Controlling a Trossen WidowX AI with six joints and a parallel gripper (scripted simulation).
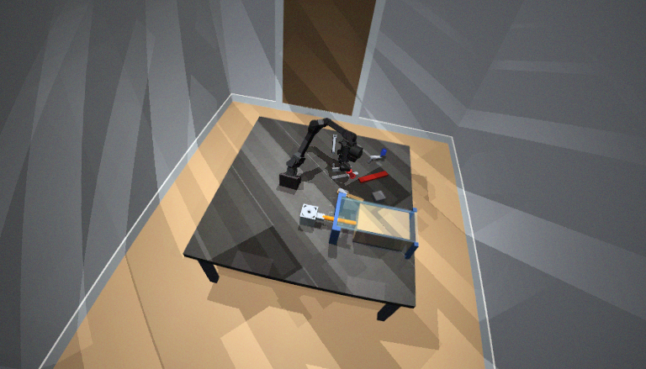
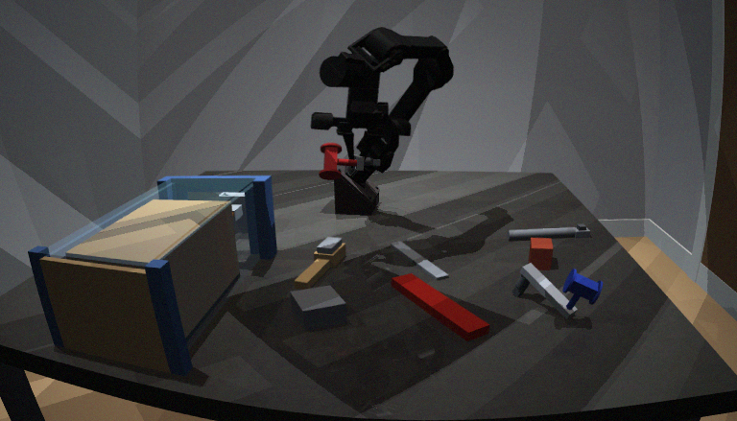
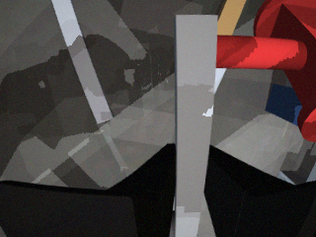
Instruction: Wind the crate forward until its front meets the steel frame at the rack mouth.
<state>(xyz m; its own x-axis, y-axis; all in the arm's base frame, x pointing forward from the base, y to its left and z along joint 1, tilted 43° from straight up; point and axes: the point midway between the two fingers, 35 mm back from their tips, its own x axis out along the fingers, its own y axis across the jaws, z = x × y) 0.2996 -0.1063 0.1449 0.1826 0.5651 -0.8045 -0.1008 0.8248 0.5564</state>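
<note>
Now: gripper tip 50 mm short of the red spool-shaped grip, 30 mm to the left of it and 20 mm below it. The rest, counted from my gripper tip: grey block (270 mm ahead, 60 mm to the right, 160 mm below); wooden-handled tool (80 mm ahead, 70 mm to the right, 160 mm below); grey strip (50 mm ahead, 120 mm to the left, 170 mm below).
</note>
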